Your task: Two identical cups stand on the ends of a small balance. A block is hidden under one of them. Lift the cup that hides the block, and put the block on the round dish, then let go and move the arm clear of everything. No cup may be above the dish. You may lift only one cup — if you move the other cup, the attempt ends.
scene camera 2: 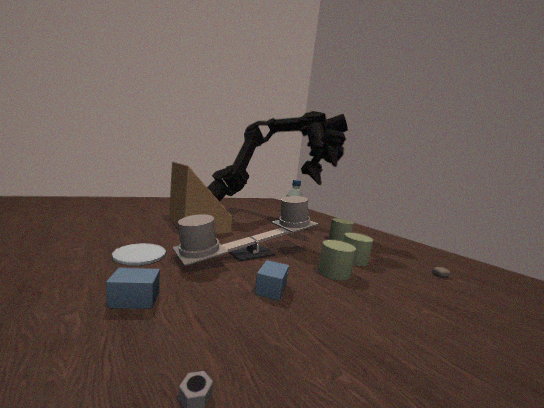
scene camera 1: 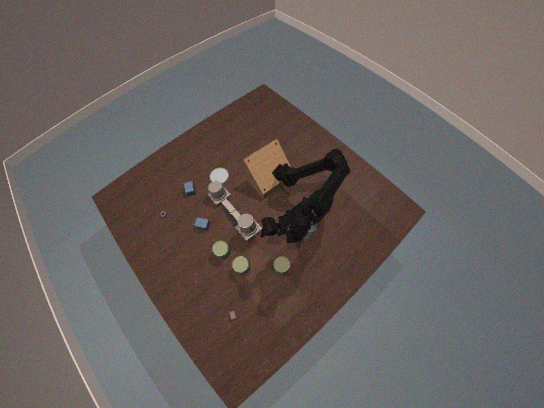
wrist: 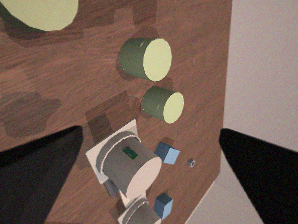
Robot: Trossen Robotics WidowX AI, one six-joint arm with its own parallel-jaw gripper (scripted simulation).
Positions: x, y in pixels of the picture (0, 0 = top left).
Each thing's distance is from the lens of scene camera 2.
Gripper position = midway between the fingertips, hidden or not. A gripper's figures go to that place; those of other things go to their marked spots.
my gripper (scene camera 2: 326, 175): 73 cm
grey cup (scene camera 2: 197, 232): 47 cm
balance (scene camera 2: 186, 258): 49 cm
round dish (scene camera 2: 139, 254): 56 cm
The marked spots on the balance and the round dish are 11 cm apart.
